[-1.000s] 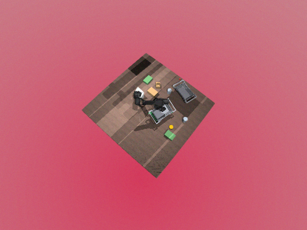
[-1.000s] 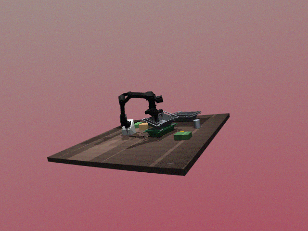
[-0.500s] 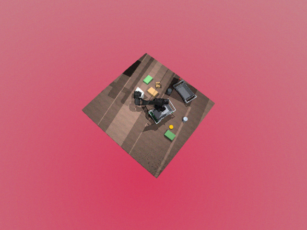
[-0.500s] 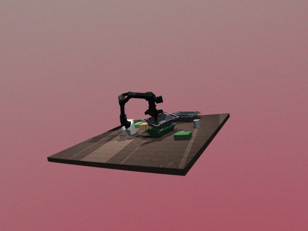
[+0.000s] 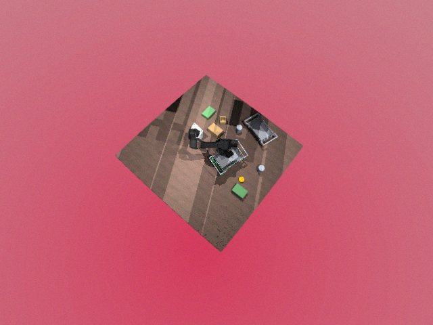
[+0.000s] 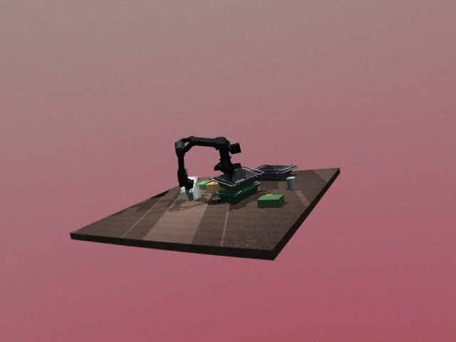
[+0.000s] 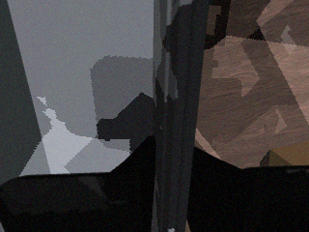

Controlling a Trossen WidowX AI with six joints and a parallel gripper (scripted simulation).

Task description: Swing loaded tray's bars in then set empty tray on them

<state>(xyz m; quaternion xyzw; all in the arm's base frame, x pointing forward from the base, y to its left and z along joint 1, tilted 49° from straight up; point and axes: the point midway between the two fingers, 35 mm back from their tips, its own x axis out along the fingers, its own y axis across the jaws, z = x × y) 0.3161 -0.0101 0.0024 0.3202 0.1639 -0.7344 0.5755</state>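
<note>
My gripper tip is 7 cm short of the grey tray, 2 cm to the left of it and 2 cm below it. Also, from my gripper tip: brown crate (30 cm to the left, 22 cm behind, 9 cm below); yellow disc (27 cm ahead, 10 cm below, 8 cm to the right).
</note>
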